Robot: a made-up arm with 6 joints. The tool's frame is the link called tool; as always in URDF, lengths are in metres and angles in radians. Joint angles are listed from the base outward.
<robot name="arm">
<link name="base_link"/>
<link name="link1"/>
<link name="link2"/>
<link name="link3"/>
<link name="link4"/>
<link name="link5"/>
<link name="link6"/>
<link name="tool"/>
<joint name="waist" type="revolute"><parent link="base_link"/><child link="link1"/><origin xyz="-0.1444 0.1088 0.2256" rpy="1.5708 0 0"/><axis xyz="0 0 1"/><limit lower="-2.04" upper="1.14"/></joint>
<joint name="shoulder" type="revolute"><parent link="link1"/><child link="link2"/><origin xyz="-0.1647 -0.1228 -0.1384" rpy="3.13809 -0.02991 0.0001"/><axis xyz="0 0 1"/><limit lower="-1.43" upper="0.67"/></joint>
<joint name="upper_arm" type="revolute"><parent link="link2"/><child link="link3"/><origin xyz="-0.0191 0.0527 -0.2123" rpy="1.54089 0 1.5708"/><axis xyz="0 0 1"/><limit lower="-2.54" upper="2.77"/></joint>
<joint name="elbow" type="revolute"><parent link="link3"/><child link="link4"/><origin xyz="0.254 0.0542 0.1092" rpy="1.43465 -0.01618 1.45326"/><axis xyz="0 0 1"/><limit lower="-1.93" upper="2.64"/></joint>
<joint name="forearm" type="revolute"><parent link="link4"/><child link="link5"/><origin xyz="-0.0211 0.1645 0.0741" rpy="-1.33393 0.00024 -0.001"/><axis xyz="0 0 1"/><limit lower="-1.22" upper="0.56"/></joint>
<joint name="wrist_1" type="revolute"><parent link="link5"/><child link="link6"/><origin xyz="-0.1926 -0.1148 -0.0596" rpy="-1.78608 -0.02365 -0.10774"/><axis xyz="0 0 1"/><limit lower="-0.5" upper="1.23"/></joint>
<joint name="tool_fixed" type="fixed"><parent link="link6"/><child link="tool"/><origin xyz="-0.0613 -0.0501 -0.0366" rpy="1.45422 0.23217 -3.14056"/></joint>
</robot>
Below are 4 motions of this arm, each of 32 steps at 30 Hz.
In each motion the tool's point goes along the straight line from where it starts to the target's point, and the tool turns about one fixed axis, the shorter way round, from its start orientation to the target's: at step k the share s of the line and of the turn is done. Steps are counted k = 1, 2, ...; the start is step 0. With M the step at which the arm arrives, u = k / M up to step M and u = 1 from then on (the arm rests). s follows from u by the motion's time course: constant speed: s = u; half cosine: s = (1 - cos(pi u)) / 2; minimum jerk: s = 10 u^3 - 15 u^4 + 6 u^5.
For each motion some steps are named. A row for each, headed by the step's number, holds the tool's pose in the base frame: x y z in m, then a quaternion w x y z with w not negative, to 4 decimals.
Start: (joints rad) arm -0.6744 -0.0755 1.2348 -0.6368 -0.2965 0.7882
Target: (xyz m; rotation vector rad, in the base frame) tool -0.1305 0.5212 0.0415 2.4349 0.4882 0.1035
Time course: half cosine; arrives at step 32
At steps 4, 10, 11, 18, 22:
4: -0.1550 0.3459 -0.1673 0.4240 0.8500 0.0479 -0.3089
10: -0.1503 0.3795 -0.1273 0.4093 0.8758 0.0756 -0.2444
11: -0.1492 0.3871 -0.1182 0.4056 0.8810 0.0819 -0.2294
18: -0.1407 0.4479 -0.0459 0.3721 0.9125 0.1305 -0.1088
22: -0.1362 0.4807 -0.0067 0.3509 0.9224 0.1559 -0.0425

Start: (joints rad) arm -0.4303 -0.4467 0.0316 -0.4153 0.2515 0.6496
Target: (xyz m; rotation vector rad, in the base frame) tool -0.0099 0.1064 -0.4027 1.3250 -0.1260 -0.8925
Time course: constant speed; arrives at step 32
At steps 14, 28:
14: -0.0098 0.0165 -0.3590 0.6914 0.6414 -0.0955 -0.3185
28: -0.0099 0.0864 -0.3930 0.6954 0.6050 -0.0652 -0.3822

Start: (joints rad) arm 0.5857 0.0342 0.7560 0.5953 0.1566 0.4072
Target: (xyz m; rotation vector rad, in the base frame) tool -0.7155 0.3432 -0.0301 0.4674 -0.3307 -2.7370
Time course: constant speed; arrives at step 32
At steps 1, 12, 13, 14, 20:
1: 0.1335 0.1783 -0.3755 0.0964 0.7746 -0.2977 -0.5496
12: -0.1678 0.2368 -0.2529 0.1329 0.5955 -0.2495 -0.7520
13: -0.1951 0.2421 -0.2418 0.1358 0.5767 -0.2441 -0.7677
14: -0.2225 0.2474 -0.2306 0.1386 0.5575 -0.2386 -0.7830
20: -0.3869 0.2794 -0.1638 0.1532 0.4355 -0.2022 -0.8637

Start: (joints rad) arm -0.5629 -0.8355 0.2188 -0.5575 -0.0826 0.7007
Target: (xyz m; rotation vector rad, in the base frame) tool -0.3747 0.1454 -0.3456 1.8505 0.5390 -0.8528
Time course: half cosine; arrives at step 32
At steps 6, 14, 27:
6: 0.0879 0.0381 -0.1409 0.7147 0.6758 -0.1707 -0.0580
14: -0.0728 0.0754 -0.2120 0.6600 0.7317 -0.0339 -0.1668
27: -0.3449 0.1385 -0.3324 0.5139 0.7645 0.1977 -0.3351

